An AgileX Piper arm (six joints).
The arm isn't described. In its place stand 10 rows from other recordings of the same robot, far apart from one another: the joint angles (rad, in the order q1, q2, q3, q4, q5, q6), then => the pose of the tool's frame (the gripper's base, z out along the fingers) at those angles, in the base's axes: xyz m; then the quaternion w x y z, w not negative.
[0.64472, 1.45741, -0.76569, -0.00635, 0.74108, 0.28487] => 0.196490 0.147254 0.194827 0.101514 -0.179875 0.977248 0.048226
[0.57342, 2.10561, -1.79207, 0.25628, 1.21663, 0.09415] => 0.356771 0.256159 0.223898 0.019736 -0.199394 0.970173 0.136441
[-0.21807, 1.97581, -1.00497, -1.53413, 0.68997, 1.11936] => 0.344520 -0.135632 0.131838 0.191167 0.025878 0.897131 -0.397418
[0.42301, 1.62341, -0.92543, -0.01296, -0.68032, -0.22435] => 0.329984 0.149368 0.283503 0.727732 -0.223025 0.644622 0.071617
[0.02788, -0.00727, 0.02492, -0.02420, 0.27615, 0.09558] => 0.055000 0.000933 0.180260 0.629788 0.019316 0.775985 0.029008
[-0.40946, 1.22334, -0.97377, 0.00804, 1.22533, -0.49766] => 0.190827 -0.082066 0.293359 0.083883 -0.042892 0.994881 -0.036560
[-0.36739, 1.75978, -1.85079, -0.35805, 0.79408, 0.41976] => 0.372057 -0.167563 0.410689 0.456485 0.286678 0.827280 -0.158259
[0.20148, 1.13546, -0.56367, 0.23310, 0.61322, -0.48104] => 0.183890 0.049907 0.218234 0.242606 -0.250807 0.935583 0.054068
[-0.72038, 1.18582, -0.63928, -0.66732, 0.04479, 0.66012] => 0.181949 -0.163059 0.264595 0.474760 0.306566 0.802019 -0.193356
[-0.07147, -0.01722, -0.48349, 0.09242, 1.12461, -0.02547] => -0.007995 0.008168 0.267877 0.495443 0.016701 0.868199 0.022099
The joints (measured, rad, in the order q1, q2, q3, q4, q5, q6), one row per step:
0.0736 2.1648 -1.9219 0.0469 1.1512 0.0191
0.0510 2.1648 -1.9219 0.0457 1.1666 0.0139
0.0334 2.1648 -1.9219 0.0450 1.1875 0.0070
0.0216 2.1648 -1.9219 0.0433 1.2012 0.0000
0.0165 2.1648 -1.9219 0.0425 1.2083 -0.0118
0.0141 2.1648 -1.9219 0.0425 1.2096 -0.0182
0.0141 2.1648 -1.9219 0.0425 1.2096 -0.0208
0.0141 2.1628 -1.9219 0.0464 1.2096 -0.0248
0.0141 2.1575 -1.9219 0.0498 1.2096 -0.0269
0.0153 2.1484 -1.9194 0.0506 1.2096 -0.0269
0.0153 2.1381 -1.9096 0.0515 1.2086 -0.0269
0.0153 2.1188 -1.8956 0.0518 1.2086 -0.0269
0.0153 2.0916 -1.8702 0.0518 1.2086 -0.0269
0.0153 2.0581 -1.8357 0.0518 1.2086 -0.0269
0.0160 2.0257 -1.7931 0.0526 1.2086 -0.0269
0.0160 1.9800 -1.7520 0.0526 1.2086 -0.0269
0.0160 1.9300 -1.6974 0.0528 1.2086 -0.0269
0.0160 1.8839 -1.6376 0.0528 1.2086 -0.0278
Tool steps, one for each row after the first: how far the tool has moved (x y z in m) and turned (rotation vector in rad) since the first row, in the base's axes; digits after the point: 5 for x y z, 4 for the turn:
-0.00061 -0.01062 -0.00036 -0.0033 0.0150 -0.0167
-0.00204 -0.01886 -0.00081 -0.0065 0.0355 -0.0265
-0.00306 -0.02446 -0.00109 -0.0101 0.0487 -0.0307
-0.00363 -0.02687 -0.00123 -0.0137 0.0552 -0.0239
-0.00372 -0.02798 -0.00125 -0.0151 0.0562 -0.0200
-0.00372 -0.02798 -0.00125 -0.0157 0.0560 -0.0174
-0.00394 -0.02765 -0.00032 -0.0127 0.0539 -0.0141
-0.00451 -0.02737 0.00213 -0.0097 0.0486 -0.0125
-0.00580 -0.02677 0.00563 -0.0088 0.0420 -0.0114
-0.00789 -0.02672 0.00770 -0.0079 0.0405 -0.0116
-0.01158 -0.02675 0.01266 -0.0075 0.0352 -0.0116
-0.01747 -0.02684 0.01796 -0.0074 0.0334 -0.0116
-0.02523 -0.02696 0.02339 -0.0075 0.0344 -0.0116
-0.03387 -0.02673 0.02589 -0.0069 0.0446 -0.0110
-0.04437 -0.02689 0.03415 -0.0068 0.0400 -0.0110
-0.05721 -0.02708 0.03998 -0.0067 0.0446 -0.0110
-0.07035 -0.02729 0.04226 -0.0072 0.0583 -0.0101

